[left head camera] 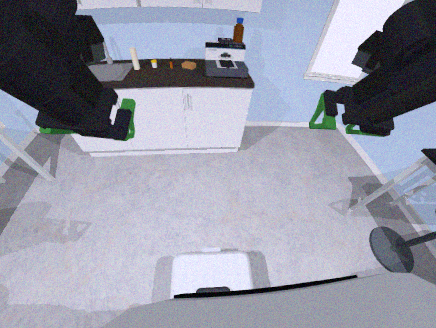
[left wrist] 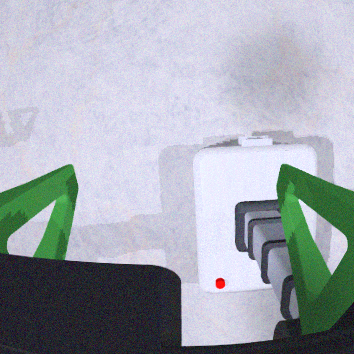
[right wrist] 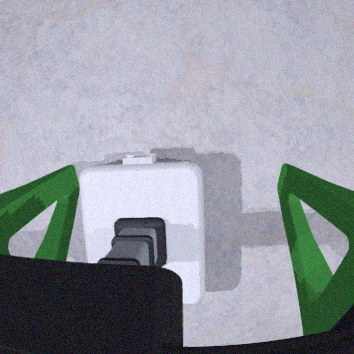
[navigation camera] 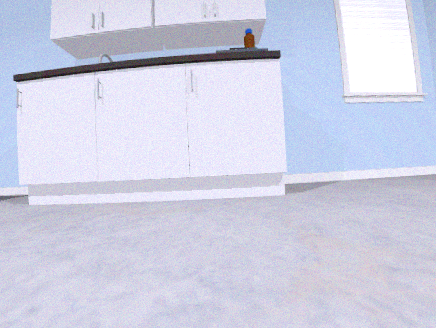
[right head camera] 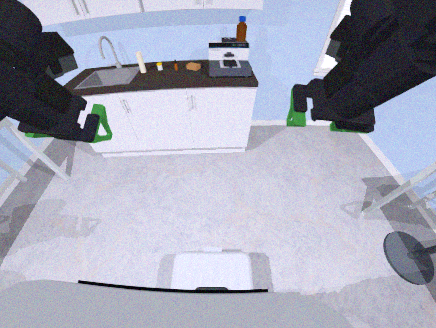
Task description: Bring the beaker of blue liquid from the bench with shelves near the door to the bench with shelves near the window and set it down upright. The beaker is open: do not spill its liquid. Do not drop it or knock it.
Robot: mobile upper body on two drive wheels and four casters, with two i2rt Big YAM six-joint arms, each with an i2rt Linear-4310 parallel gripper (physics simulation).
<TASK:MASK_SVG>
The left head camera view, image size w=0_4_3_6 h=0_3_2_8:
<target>my left gripper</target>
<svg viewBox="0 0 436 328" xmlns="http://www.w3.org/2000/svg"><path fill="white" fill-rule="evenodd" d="M26 103L39 111L35 124L40 127L39 131L43 134L79 134L86 137L107 138L117 141L127 141L134 138L135 135L134 112L136 102L134 99L122 99L121 107L117 110L115 121L112 125L110 115L112 107L116 105L118 94L114 89L103 88L98 106L95 108L69 85L70 74L65 67L64 82L55 95L38 104Z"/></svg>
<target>my right gripper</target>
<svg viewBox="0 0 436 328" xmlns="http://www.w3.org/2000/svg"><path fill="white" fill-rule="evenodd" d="M415 109L407 107L403 102L399 102L397 98L392 98L391 94L395 92L393 74L388 79L387 89L357 105L355 104L353 87L344 86L337 91L324 91L320 96L316 111L309 122L309 128L337 129L335 116L338 115L338 103L344 105L345 113L342 114L342 122L344 125L348 125L345 128L346 134L385 137L389 136L391 130L395 128L394 117ZM324 111L322 123L315 124L317 118Z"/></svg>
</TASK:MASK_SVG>
